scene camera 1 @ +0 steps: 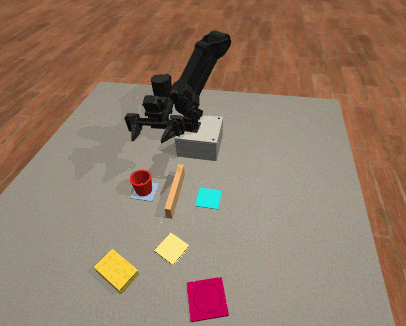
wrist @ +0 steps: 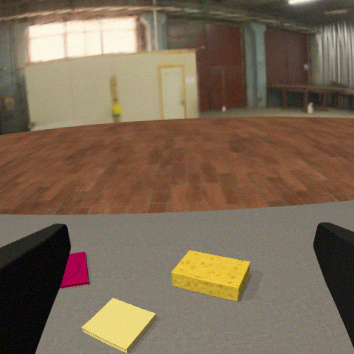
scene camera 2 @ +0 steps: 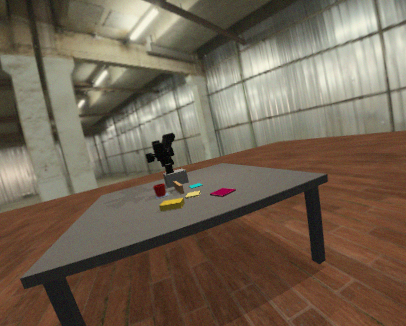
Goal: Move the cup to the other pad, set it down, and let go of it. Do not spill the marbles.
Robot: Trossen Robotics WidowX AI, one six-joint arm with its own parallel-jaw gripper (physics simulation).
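Frame: origin at the arm's base, x ahead, y left, z up, level; metres.
Seen in the pictures: gripper, fingertip midpoint: (scene camera 1: pixel 146 141) (wrist: pixel 195 238) (scene camera 2: pixel 161 154); arm's base, link origin: (scene camera 1: pixel 191 126) (scene camera 2: pixel 170 172).
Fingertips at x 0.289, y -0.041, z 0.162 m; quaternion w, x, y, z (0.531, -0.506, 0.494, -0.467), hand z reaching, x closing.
Note:
Offsets run from my fingertips to a thing's top centre. "pt": to the spot under its first point.
A red cup @[0.008 m back, 0.063 m right, 0.187 m down] (scene camera 1: pixel 143 185) (scene camera 2: pixel 159 190) stands upright on the light blue pad @[0.006 m back, 0.059 m right, 0.259 m down] (scene camera 1: pixel 147 198). A small light speck shows inside it; the marbles cannot be made out clearly. The cyan pad @[0.029 m back, 0.176 m left, 0.259 m down] (scene camera 1: pixel 208 198) (scene camera 2: pixel 196 185) lies on the other side of a wooden bar @[pt 0.010 m ahead, 0.070 m left, 0.210 m down] (scene camera 1: pixel 175 192) (scene camera 2: pixel 178 186), with nothing on it. My gripper (scene camera 1: pixel 148 138) (wrist: pixel 195 238) is wide open and empty. It hangs above the table, behind the cup on the robot base's side. In the wrist view its two fingers stand at the left and right edges; the cup does not show there.
A pale yellow square @[pt 0.189 m ahead, 0.114 m left, 0.252 m down] (scene camera 1: pixel 171 248) (scene camera 2: pixel 193 194) (wrist: pixel 119 324), a yellow sponge @[0.294 m ahead, 0.015 m right, 0.232 m down] (scene camera 1: pixel 116 270) (scene camera 2: pixel 171 204) (wrist: pixel 210 274) and a magenta square @[pt 0.303 m ahead, 0.257 m left, 0.254 m down] (scene camera 1: pixel 207 299) (scene camera 2: pixel 223 192) (wrist: pixel 75 270) lie toward the front of the table. The grey base box (scene camera 1: pixel 197 149) stands behind the wooden bar.

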